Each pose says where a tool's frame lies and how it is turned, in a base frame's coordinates. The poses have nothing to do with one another.
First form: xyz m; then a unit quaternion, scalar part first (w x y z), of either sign.
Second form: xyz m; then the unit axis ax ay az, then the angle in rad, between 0 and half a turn. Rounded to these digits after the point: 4 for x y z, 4 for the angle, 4 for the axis.
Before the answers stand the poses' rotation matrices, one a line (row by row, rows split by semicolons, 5 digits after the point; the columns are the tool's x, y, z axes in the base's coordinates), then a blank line. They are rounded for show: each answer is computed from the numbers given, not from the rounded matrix.
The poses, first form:
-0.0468, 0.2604, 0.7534, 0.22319, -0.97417, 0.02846, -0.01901
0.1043, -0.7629, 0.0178, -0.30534, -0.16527, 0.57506, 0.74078
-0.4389, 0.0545, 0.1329, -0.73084, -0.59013, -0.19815, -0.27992
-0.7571, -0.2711, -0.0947, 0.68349, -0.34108, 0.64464, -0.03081
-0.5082, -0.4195, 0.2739, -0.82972, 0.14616, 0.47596, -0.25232
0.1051, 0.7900, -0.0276, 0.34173, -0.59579, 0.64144, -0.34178
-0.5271, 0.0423, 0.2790, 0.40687, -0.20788, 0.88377, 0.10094
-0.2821, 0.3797, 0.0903, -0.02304, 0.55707, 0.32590, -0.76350
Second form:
0.99766 -0.04696 0.04974; -0.06394 -0.89875 0.43377; 0.02433 -0.43594 -0.89965
-0.75891 0.26230 -0.59604; -0.64246 -0.15214 0.75106; 0.10632 0.95292 0.28398
0.76476 -0.17529 0.62001; 0.64302 0.14678 -0.75165; 0.04075 0.97351 0.22497
0.16698 -0.39763 0.90222; -0.48186 0.76543 0.42653; -0.86019 -0.50597 -0.06379
0.41959 -0.27958 -0.86358; 0.55784 0.82994 0.00236; 0.71607 -0.48273 0.50420
-0.05651 -0.53073 0.84565; -0.99792 0.05645 -0.03126; -0.03114 -0.84566 -0.53282
-0.58248 -0.44958 0.67720; -0.28530 0.89319 0.34758; -0.76113 0.00926 -0.64853
-0.37828 0.32792 -0.86566; 0.39828 -0.78652 -0.47198; -0.83563 -0.52332 0.16693

-0.0468, 0.2604, 0.7534, -0.9994, 0.0292, -0.0195, 2.6914
0.1043, -0.7629, 0.0178, 0.1736, -0.6039, -0.7779, 2.5210
-0.4389, 0.0545, 0.1329, 0.8646, 0.2903, 0.4101, 1.5025
-0.7571, -0.2711, -0.0947, -0.4673, 0.8831, -0.0422, 1.6365
-0.5082, -0.4195, 0.2739, -0.2619, -0.8527, 0.4520, 1.1844
0.1051, 0.7900, -0.0276, -0.6340, 0.6825, -0.3637, 2.4441
-0.5271, 0.0423, 0.2790, -0.2276, 0.9675, 0.1105, 2.3035
-0.2821, 0.3797, 0.0903, -0.5572, -0.3260, 0.7637, 3.0955

